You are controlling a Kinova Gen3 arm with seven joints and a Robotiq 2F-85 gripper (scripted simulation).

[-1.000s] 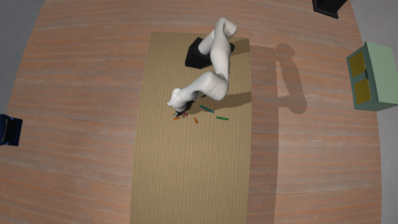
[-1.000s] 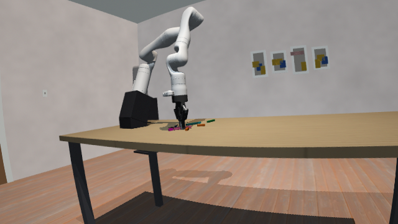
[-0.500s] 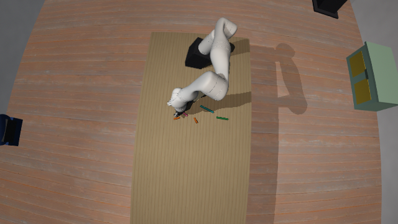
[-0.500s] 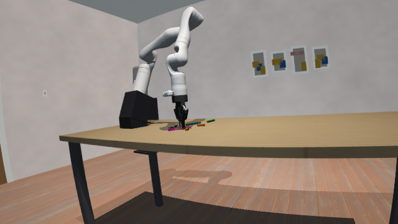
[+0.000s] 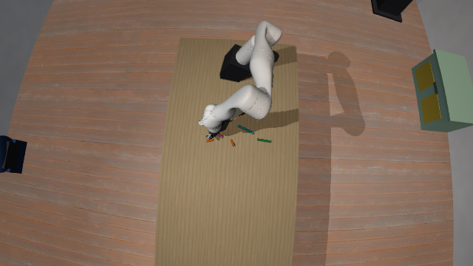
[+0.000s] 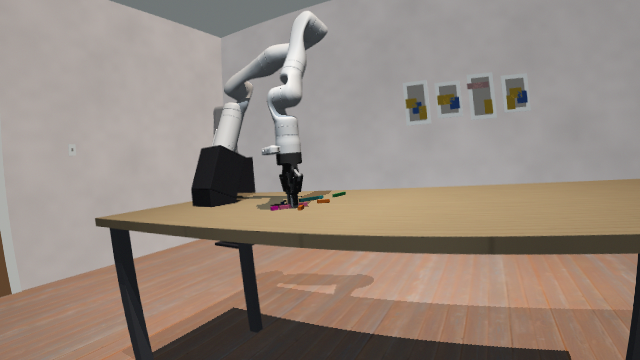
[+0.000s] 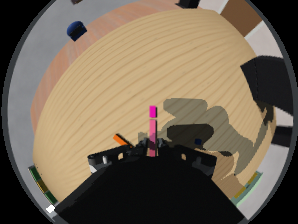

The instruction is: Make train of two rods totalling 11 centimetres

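My gripper is now 20 mm above the pink rod. Round my hand: magenta rod 30 mm behind, 50 mm to the right, 20 mm below; turquoise rod 50 mm behind, 160 mm to the left, 20 mm below; blue rod 80 mm behind, 50 mm to the left, 20 mm below.
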